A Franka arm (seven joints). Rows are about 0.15 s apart.
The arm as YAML. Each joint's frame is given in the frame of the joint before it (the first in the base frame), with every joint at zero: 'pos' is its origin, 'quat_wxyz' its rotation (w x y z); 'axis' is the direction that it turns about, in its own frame. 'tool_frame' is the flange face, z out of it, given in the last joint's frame.
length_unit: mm
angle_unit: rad
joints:
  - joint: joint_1
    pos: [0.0, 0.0, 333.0]
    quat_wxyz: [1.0, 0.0, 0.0, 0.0]
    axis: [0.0, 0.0, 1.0]
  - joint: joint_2
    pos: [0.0, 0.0, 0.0]
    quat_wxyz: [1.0, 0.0, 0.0, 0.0]
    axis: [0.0, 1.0, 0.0]
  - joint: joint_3
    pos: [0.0, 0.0, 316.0]
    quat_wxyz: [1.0, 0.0, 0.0, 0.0]
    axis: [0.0, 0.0, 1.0]
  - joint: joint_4
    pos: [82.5, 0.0, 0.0]
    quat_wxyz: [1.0, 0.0, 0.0, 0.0]
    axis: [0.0, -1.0, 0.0]
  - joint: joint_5
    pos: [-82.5, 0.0, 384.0]
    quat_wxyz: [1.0, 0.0, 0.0, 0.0]
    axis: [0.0, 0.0, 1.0]
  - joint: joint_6
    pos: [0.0, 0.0, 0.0]
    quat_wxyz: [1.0, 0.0, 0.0, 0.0]
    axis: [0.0, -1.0, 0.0]
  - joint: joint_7
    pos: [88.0, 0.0, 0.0]
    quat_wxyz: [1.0, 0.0, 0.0, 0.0]
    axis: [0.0, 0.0, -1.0]
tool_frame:
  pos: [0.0, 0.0, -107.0]
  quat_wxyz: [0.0, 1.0, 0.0, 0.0]
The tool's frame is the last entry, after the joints.
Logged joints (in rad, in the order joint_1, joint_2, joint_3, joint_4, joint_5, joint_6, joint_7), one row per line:
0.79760 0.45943 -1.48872 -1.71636 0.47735 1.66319 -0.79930
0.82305 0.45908 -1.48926 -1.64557 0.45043 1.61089 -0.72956
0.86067 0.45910 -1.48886 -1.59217 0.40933 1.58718 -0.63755
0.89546 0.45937 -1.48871 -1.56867 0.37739 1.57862 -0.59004
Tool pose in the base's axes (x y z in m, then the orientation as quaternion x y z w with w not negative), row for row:
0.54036 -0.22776 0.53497 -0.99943 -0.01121 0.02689 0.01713
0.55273 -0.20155 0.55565 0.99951 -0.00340 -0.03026 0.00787
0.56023 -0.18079 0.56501 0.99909 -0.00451 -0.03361 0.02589
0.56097 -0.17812 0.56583 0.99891 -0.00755 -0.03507 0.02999
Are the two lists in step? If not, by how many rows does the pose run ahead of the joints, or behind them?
The pose runs 1 row ahead of the joints: the pose in row i belongs to the joints in row i + 1.
